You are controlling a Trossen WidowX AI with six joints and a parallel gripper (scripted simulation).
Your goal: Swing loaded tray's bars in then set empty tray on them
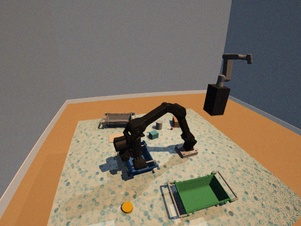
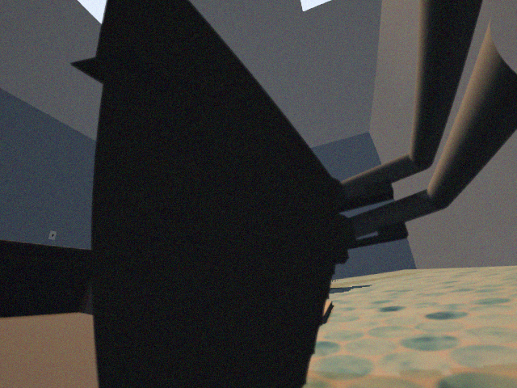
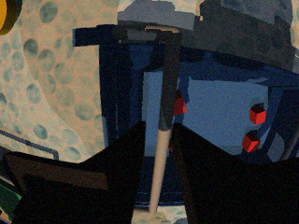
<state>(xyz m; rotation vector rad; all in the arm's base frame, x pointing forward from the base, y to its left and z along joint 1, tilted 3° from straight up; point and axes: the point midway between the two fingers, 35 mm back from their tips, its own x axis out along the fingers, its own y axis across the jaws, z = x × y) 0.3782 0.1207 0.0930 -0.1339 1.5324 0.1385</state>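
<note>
The green tray lies 300 mm behind my gripper tip, 220 mm to the left of it and 20 mm below it. Round my gripper tip: orange disc (210 mm to the left, 70 mm ahead, 60 mm below); then tan card (360 mm to the right, 110 mm ahead, 60 mm below); then teal cube (330 mm to the right, 170 mm behind, 40 mm below).
</note>
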